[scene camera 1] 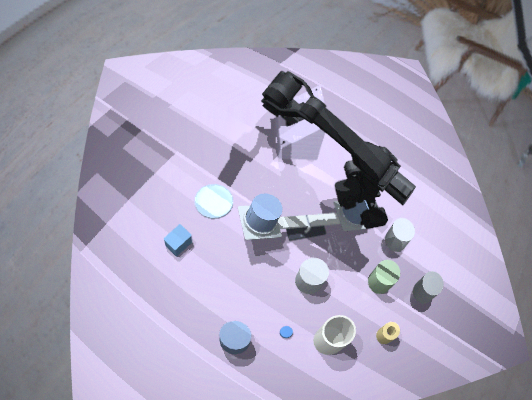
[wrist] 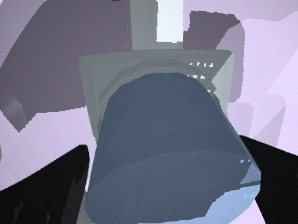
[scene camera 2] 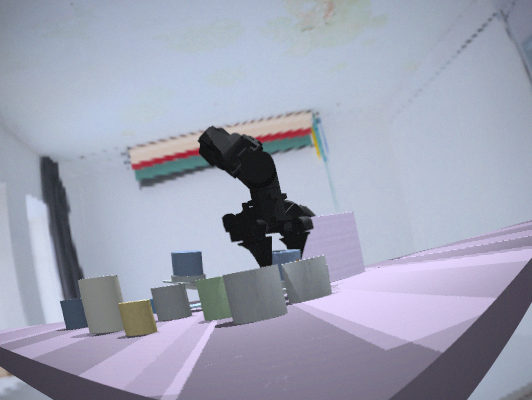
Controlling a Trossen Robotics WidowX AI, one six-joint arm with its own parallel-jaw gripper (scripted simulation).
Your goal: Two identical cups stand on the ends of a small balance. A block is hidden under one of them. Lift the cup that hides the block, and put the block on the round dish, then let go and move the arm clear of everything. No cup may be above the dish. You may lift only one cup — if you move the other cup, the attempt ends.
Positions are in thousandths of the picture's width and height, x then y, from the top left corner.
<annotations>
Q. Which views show the white hollow cup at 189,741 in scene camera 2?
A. Scene camera 1 and scene camera 2 only.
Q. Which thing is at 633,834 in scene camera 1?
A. A white hollow cup.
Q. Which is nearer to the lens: the white hollow cup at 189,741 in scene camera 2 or the yellow ring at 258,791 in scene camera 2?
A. The yellow ring.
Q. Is my gripper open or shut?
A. Open.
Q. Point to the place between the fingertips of my gripper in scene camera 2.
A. At 533,684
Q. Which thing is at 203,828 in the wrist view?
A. My gripper.
</annotations>
